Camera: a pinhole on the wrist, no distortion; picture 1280 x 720 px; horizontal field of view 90.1 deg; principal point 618.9 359.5 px. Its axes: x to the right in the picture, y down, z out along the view. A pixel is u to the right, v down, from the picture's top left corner.
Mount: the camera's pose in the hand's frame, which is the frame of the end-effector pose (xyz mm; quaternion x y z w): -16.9 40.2 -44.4 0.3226 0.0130 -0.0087 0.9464
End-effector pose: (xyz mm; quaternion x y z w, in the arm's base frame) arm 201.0 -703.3 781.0 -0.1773 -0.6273 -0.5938 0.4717
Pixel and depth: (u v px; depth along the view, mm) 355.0 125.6 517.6
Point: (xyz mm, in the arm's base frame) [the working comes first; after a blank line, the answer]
In the camera's frame: -213.8 -189.5 517.6

-117.7 -492.0 393.4
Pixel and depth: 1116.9 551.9 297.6
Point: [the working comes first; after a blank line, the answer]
In the camera's frame: 232.0 89.6 297.6

-56.5 -577.5 953.8
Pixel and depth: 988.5 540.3 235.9
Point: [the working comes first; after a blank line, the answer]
In the camera's frame: 136.5 66.8 235.9

30.1 -594.6 878.5
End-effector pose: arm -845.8 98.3 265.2 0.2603 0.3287 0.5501 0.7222
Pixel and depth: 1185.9 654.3 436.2
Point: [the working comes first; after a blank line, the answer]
In the camera's frame: 387.1 201.3 436.2

-420.0 444.4 408.5
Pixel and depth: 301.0 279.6 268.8
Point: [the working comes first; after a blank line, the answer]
In the camera's frame: -133.8 -33.6 268.8

-663.1 -83.9 280.9
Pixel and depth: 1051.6 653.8 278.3
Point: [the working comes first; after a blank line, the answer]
In the camera's frame: 188.5 128.2 278.3

-605.9 260.8 370.4
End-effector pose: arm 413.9 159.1 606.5 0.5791 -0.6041 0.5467 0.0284
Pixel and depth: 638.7 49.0 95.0
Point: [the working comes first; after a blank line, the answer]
In the camera's frame: 2.9 -46.2 95.0

459.5 180.9 630.8
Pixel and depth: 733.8 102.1 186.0
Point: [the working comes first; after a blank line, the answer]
In the camera's frame: 33.5 -74.9 186.0

538.7 143.8 679.7
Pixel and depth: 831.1 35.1 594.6
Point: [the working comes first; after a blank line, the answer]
In the camera's frame: 197.5 -301.9 594.6

906.7 23.6 988.7
